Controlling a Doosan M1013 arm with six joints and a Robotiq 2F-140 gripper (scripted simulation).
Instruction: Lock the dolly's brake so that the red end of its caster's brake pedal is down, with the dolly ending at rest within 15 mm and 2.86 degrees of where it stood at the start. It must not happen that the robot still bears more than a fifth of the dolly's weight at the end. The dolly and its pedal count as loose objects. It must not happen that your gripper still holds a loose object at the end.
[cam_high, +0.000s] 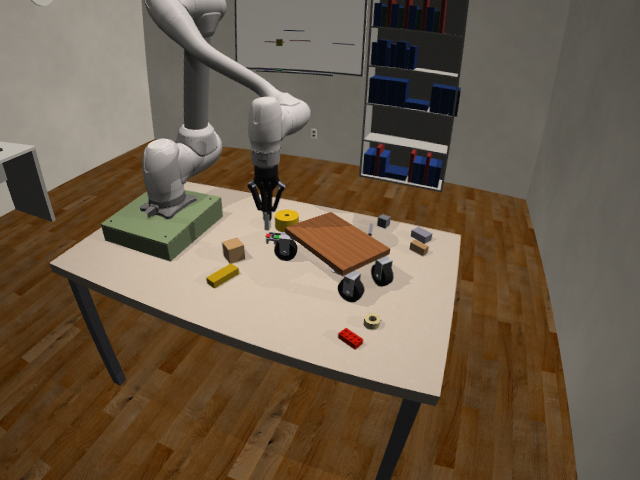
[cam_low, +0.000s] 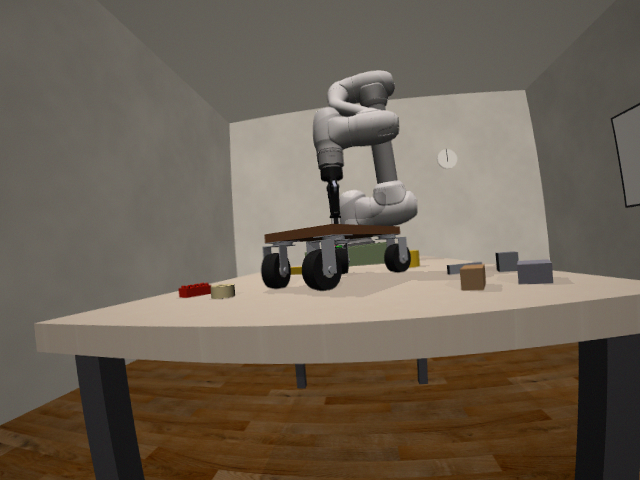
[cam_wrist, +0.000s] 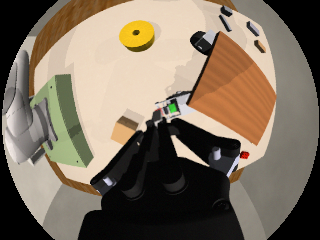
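Now: hand 70 mm above the brake pedal and 10 mm short of it. The rest, counted from my hand: yellow disc 220 mm to the left, 120 mm below, 50 mm behind; then yellow bar 180 mm to the right, 140 mm below, 70 mm behind; then tan cube 120 mm below, 110 mm behind, 60 mm to the right.
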